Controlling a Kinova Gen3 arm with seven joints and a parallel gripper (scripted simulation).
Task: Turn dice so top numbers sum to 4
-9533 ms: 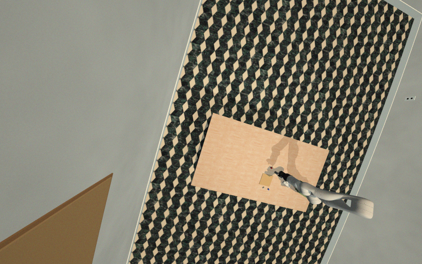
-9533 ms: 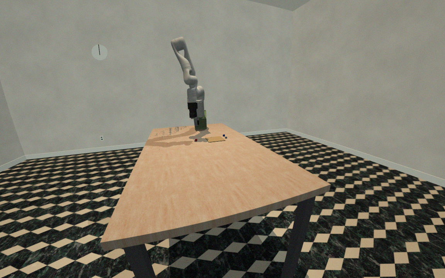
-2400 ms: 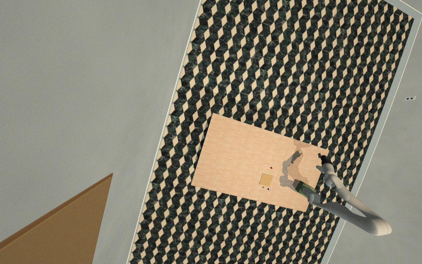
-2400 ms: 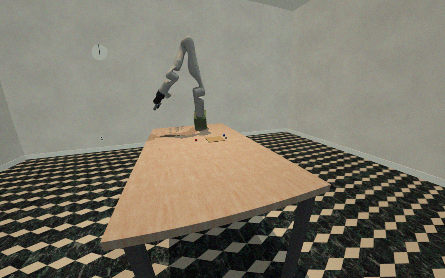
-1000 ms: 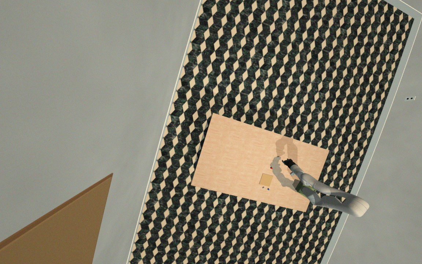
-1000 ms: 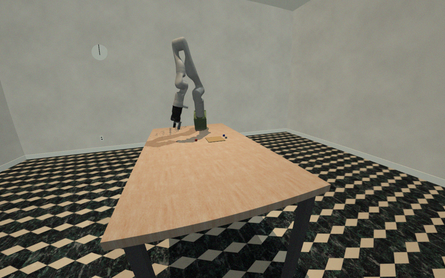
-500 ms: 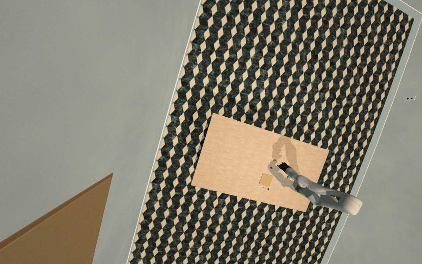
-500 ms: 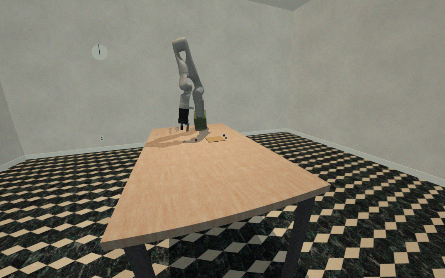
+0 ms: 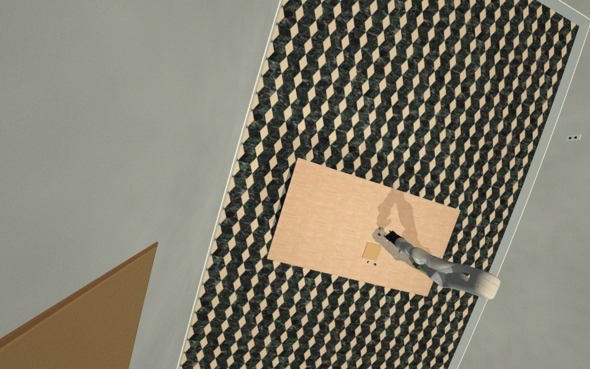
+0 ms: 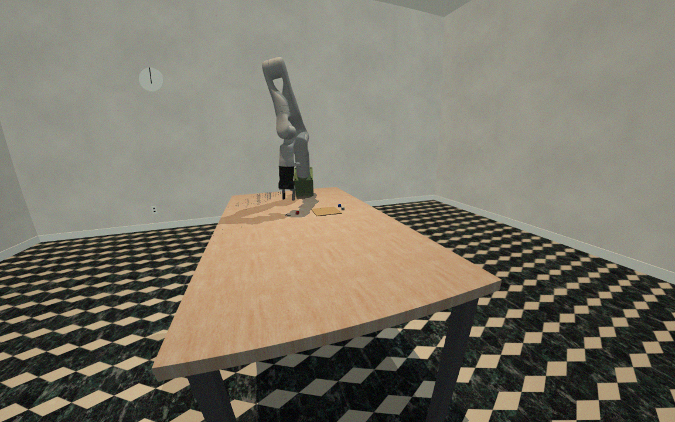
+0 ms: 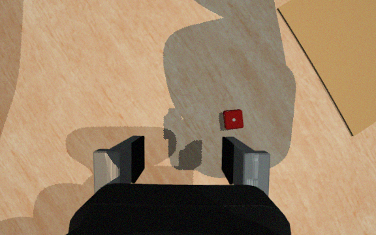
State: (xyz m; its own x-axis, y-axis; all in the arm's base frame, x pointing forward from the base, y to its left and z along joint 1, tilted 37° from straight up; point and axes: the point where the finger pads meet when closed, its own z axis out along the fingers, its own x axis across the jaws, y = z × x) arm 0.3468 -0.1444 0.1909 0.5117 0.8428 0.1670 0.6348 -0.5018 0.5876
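Now: hand 1 cm short of the red die, 4 cm to the right of it and 9 cm above it. Also, from my hand: tan mat (2 cm ahead, 20 cm to the left, 10 cm below); blue die (4 cm behind, 30 cm to the left, 9 cm below); white die (3 cm ahead, 30 cm to the left, 9 cm below).
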